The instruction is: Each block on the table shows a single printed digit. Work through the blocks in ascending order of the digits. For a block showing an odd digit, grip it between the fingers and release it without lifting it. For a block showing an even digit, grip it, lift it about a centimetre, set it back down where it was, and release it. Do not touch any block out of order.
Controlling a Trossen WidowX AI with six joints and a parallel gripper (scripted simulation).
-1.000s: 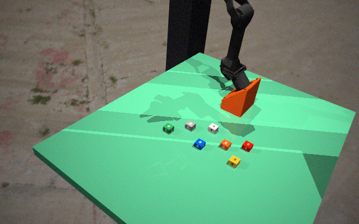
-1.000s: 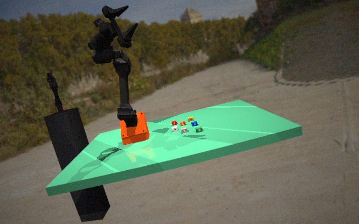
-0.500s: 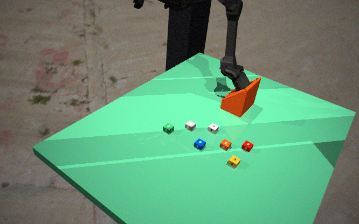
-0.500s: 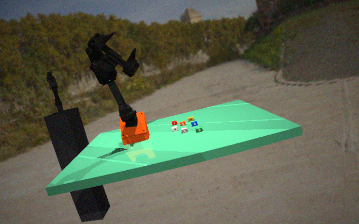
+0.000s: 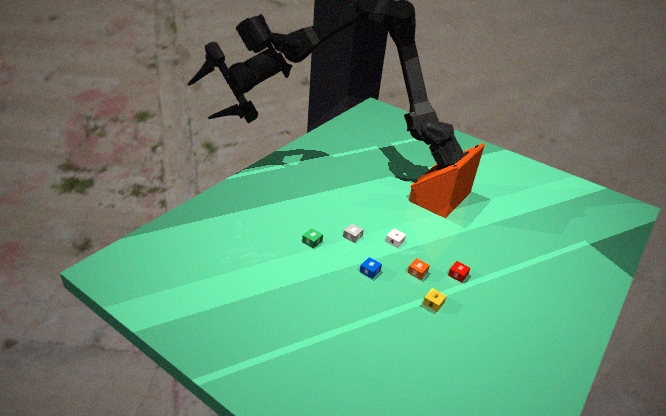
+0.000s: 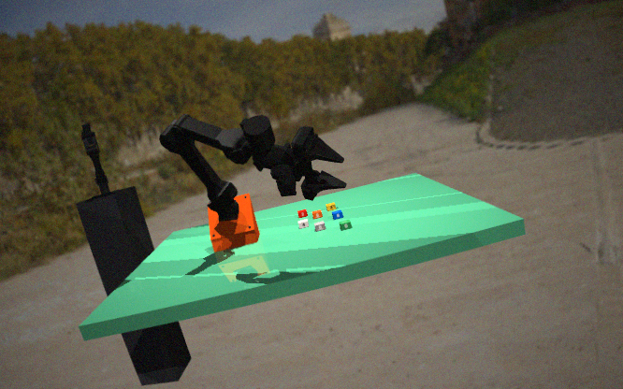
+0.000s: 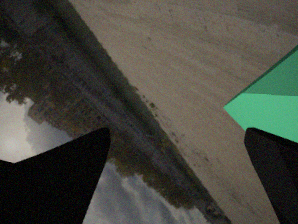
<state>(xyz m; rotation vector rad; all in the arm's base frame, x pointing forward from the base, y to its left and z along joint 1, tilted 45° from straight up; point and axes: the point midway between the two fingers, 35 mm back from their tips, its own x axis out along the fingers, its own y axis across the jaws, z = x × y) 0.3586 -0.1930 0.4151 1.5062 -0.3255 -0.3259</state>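
The green block lies 340 mm to the left of my gripper tip, 200 mm below it and 40 mm behind it. The rest, counted from my gripper tip: grey block 390 mm to the left, 200 mm below, 120 mm behind; then blue block 480 mm to the left, 200 mm below, 60 mm behind; then white block 460 mm to the left, 200 mm below, 180 mm behind.
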